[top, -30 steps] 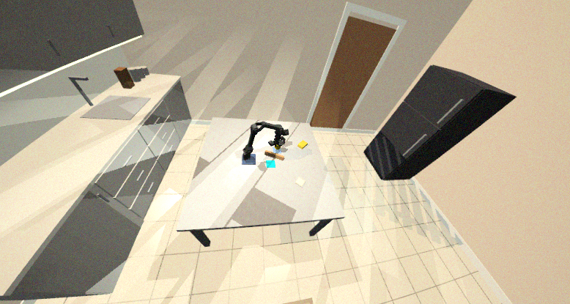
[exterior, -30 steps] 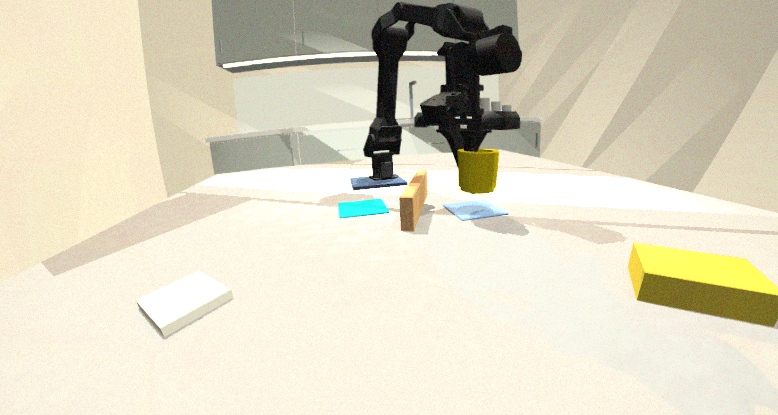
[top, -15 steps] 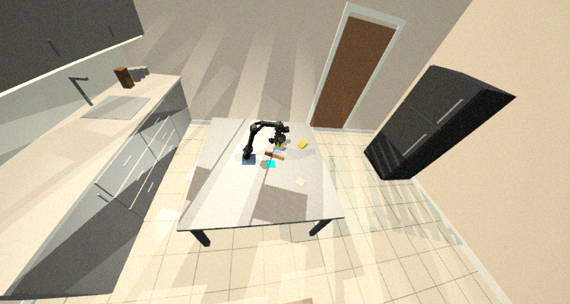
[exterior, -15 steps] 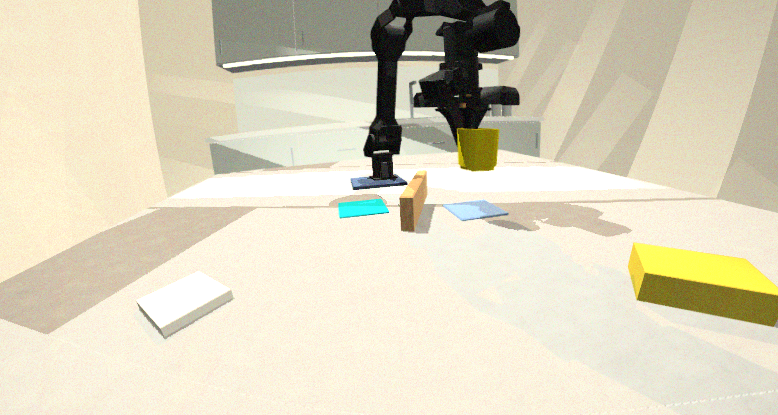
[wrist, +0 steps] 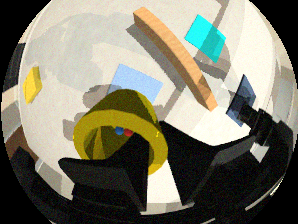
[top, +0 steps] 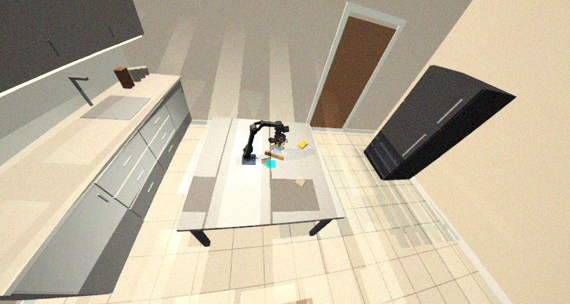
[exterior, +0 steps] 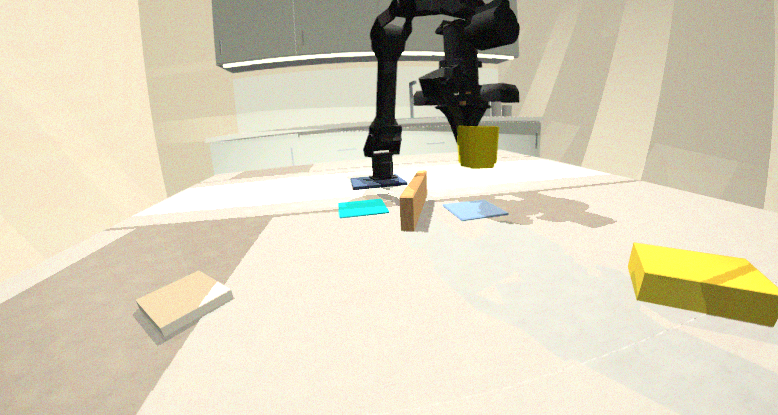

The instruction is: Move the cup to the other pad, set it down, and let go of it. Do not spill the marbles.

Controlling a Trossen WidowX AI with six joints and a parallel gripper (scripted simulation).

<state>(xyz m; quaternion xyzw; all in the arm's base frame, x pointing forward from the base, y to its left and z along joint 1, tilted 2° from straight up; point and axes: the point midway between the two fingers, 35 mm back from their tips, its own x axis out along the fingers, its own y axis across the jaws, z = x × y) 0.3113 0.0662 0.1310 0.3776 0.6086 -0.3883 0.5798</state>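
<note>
Now: gripper tip 20 mm short of the yellow cup and 10 mm to the right of it. Round my gripper tip: wooden block 20 mm behind, 80 mm to the right, 100 mm below; then white flat block 170 mm ahead, 420 mm to the right, 110 mm below; then turquoise pad 70 mm behind, 170 mm to the right, 120 mm below.
</note>
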